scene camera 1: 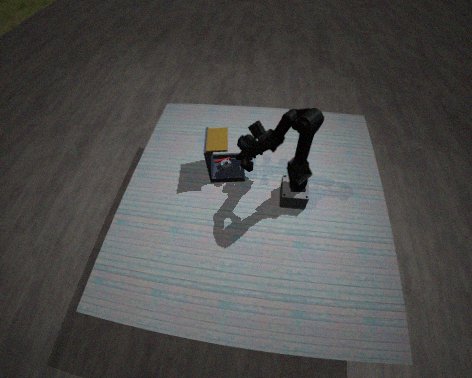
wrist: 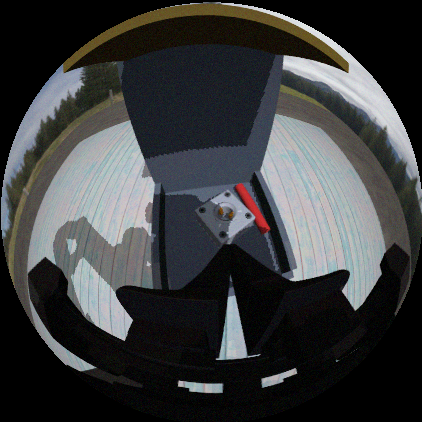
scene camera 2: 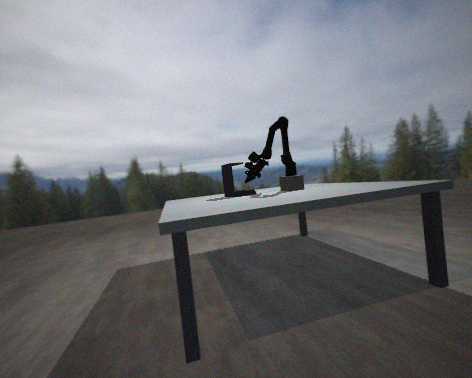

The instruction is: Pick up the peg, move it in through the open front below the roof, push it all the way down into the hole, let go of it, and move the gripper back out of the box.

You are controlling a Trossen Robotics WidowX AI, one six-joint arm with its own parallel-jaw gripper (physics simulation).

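Places are measured from the arm's base along level axes (x ahead, y left, z up), in centimetres.
Pixels of known places: gripper, between the fingertips: [scene camera 1: 236, 158] [wrist: 228, 249] [scene camera 2: 245, 183]; arm's base, origin of its link: [scene camera 1: 297, 185] [scene camera 2: 291, 175].
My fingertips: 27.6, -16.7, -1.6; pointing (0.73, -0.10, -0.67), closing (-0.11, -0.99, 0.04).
For each thing: its top centre in the pictures, then the offset to it from my fingertips, as dx, dy, dz. "*": a spot on its surface instead. Level surfaces: height alone.
- grey block, centre of its top: [wrist: 225, 211] [scene camera 1: 225, 162] +5.6, -0.9, -4.2
- round hole, a spot on its surface: [wrist: 225, 212] * +6.4, -1.2, -6.0
- dark box, centre of its top: [scene camera 1: 223, 138] [scene camera 2: 236, 163] +4.8, +0.1, +14.1
- yellow roof, a spot on its surface: [scene camera 1: 217, 140] * +7.6, +1.3, +14.1
- table, height of its surface: dz -8.3
The red peg [scene camera 1: 223, 160] [wrist: 252, 208] lies on its side on the box floor. In the wrist view it is between the grey square block and the right side wall, close beside the block's corner. The grey block [wrist: 212, 221] has a round hole [wrist: 225, 212] in its top with orange bits showing inside; no peg stands in it. The dark box [scene camera 2: 228, 181] [wrist: 200, 100] has a tall back wall and a yellow roof [scene camera 1: 217, 140] [scene camera 2: 235, 164] [wrist: 210, 10]. My gripper [scene camera 1: 247, 166] [scene camera 2: 248, 180] [wrist: 228, 249] is shut and empty, above the box's front part, apart from the peg.
Low side walls [wrist: 162, 240] [wrist: 272, 225] edge the box floor. The roof overhangs the back part of the box. The arm's base [scene camera 1: 294, 195] [scene camera 2: 291, 183] stands on the table [scene camera 1: 240, 280] [scene camera 2: 320, 194] to the right of the box in both scene views.
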